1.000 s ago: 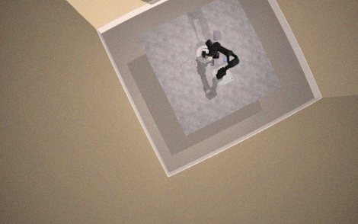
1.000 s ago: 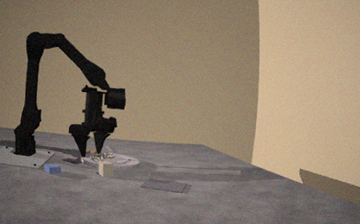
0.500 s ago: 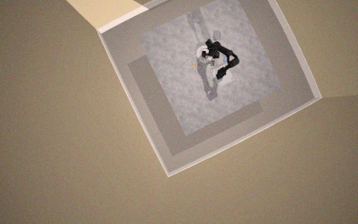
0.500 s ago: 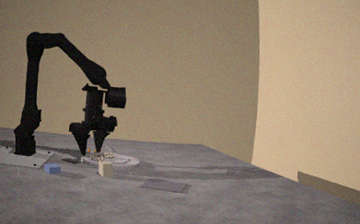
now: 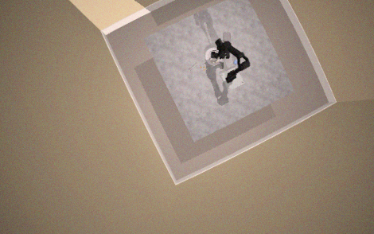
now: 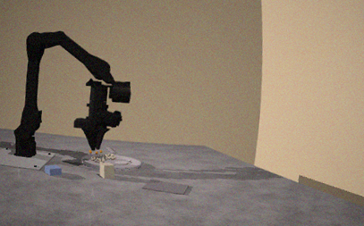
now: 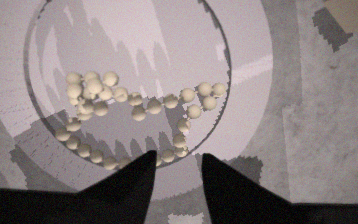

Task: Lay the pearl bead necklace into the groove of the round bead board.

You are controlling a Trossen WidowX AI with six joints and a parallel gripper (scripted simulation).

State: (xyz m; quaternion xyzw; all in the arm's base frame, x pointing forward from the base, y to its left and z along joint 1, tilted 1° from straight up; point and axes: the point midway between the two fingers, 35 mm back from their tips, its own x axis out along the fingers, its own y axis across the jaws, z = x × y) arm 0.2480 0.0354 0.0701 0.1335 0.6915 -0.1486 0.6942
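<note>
My gripper tip is 5 cm short of the round bead board, 3 cm above it and 2 cm to the right of it. Round my gripper tip: flat grey plate 21 cm to the right, 20 cm ahead, 4 cm below; then cream cube 15 cm to the right, 5 cm ahead, 3 cm below; then blue block 18 cm to the right, 10 cm behind, 4 cm below.
</note>
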